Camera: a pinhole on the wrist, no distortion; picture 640 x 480 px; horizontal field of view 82.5 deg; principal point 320.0 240.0 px. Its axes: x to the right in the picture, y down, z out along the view. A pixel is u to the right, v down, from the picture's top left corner.
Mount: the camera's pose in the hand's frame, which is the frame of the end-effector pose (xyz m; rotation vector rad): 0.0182 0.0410 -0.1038 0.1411 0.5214 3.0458
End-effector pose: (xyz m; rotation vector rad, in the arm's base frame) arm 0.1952 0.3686 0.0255 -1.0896 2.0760 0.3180
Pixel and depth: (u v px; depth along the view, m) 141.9 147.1 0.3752
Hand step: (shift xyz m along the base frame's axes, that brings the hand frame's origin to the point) -0.1729 0.1093 -0.3400
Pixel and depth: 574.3 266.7 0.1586
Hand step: -0.0139 0.1303 0.0048
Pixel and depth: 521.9 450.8 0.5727
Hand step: 0.4268 0.4122 -0.2009
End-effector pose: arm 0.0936 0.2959 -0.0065 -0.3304 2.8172 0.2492
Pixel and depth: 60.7 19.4 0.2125
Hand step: -0.2248 0.1831 -0.0672
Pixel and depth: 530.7 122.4 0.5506
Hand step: 0.2209 0.5174 -0.2292
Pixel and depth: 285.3 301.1 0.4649
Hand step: -0.0326 0.1644 -0.3508
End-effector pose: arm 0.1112 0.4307 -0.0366 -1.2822 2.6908 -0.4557
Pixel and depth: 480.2 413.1 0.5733
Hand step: 0.2557 0.0195 -0.5163
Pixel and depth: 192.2 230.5 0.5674
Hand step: -0.2428 -0.1621 -0.4557
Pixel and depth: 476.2 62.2 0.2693
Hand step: -0.1228 0.1813 -0.1935
